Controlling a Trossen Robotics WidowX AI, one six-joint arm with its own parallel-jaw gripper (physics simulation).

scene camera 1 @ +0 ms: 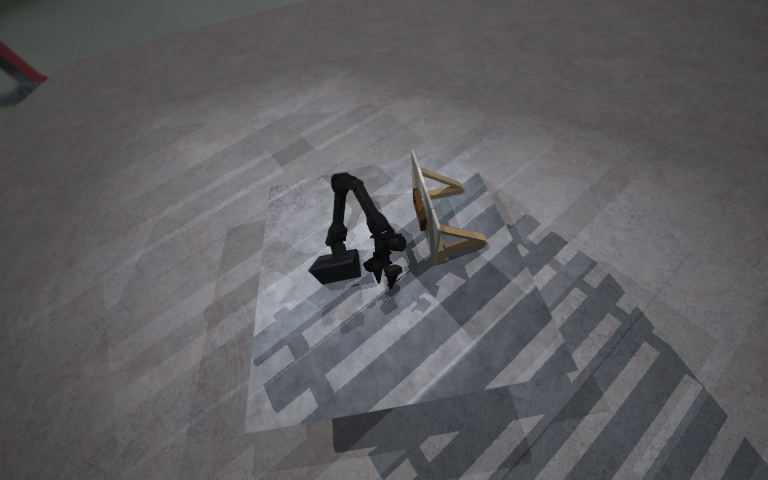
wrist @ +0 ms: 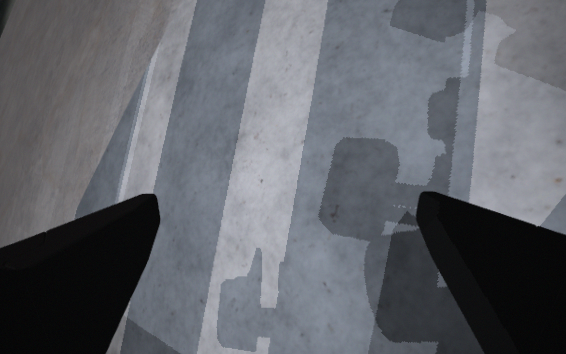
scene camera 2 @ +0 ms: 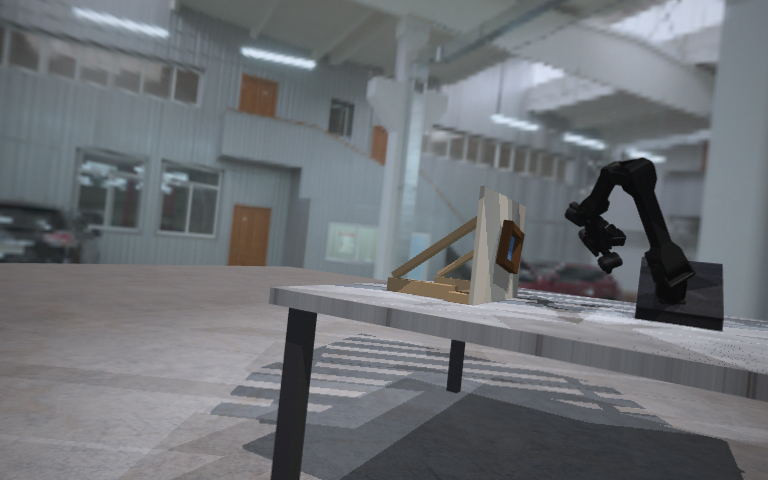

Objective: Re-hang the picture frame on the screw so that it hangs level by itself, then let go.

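Seen in the pictures: gripper, between the fingertips: (scene camera 1: 384, 286) (wrist: 289, 206); arm's base, origin of its link: (scene camera 1: 339, 255) (scene camera 2: 670, 294).
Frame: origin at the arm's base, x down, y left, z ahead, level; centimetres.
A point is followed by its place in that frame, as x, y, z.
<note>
The brown picture frame (scene camera 1: 419, 209) @(-14.0, 2.3, 41.5) (scene camera 2: 504, 244) @(-9.0, 14.4, 43.6) is on the front face of the upright pale board (scene camera 1: 433, 243) @(-7.0, -12.4, 42.7) (scene camera 2: 489, 254) @(-5.7, 20.5, 46.3), above the table top. In the scene camera 2 view it has a blue inner area, and its sides lean more than the board's edges, so it looks tilted. The screw does not show. My gripper (scene camera 1: 384, 283) @(-6.3, -24.3, 16.8) (scene camera 2: 609, 262) @(-6.3, -24.3, 16.8) (wrist: 289, 206) @(-6.3, -24.3, 16.8) is open and empty, pointing down above the table, apart from the frame and on the arm-base side of the board. In the wrist view its two black fingers stand wide apart over table surface; the frame does not show there.
Two wooden braces (scene camera 1: 467, 237) @(-4.9, -13.5, 58.5) (scene camera 2: 436, 247) @(-6.1, 24.9, 60.1) support the board from behind. The arm's dark base block (scene camera 1: 336, 268) @(-6.7, -10.0, -1.3) (scene camera 2: 707, 294) @(-1.1, -0.2, -8.4) stands on the grey table (scene camera 1: 481, 362) @(7.6, -61.2, 44.4) (scene camera 2: 396, 318) @(9.6, 59.0, 57.2). Striped shadows cross the table and floor. The table's edge shows at the left of the wrist view.
</note>
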